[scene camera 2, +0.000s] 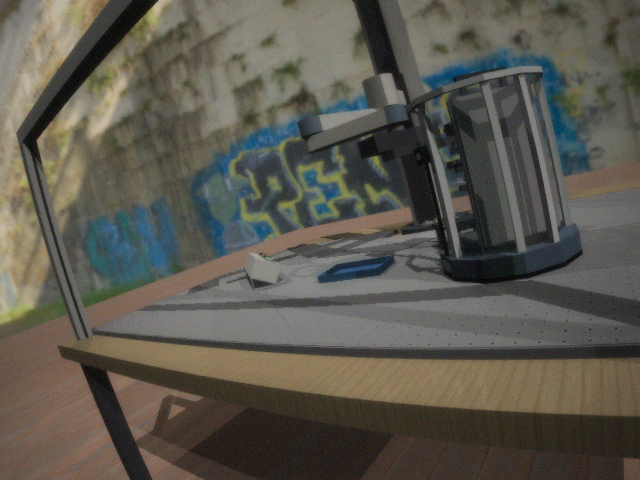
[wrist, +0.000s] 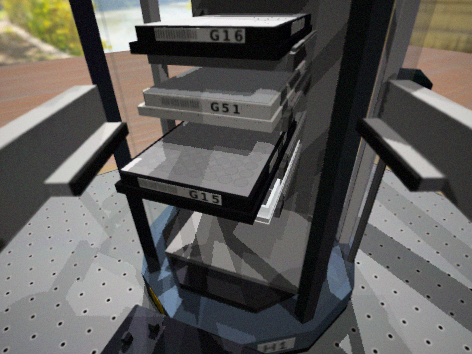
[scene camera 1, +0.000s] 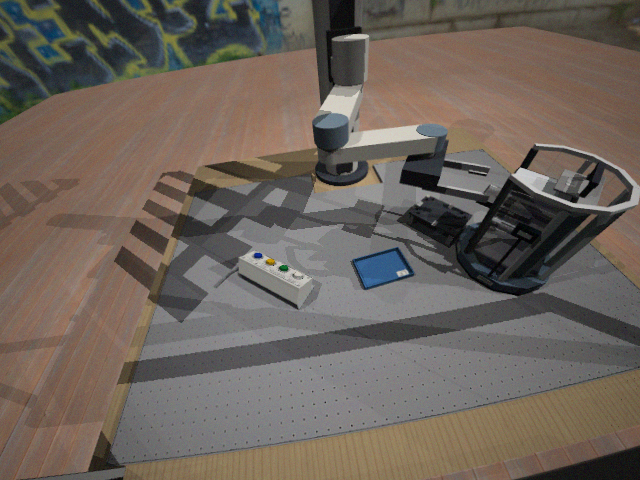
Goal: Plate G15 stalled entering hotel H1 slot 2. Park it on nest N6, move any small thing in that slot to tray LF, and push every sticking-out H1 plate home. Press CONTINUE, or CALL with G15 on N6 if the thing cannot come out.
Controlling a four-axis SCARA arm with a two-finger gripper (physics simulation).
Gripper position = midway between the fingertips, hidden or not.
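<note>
There is a clear plate [wrist: 265, 214] here, and it rests on a plate rack [scene camera 2: 487, 141]. I find the rack [wrist: 292, 279] from the wrist as well, and once more I see the rack [scene camera 1: 527, 234]. A blue tray floor [scene camera 1: 380, 268] is part of the scene too. As for myself, I see my gripper [scene camera 1: 488, 183], and the wrist view shows me that same gripper [wrist: 241, 106].
</note>
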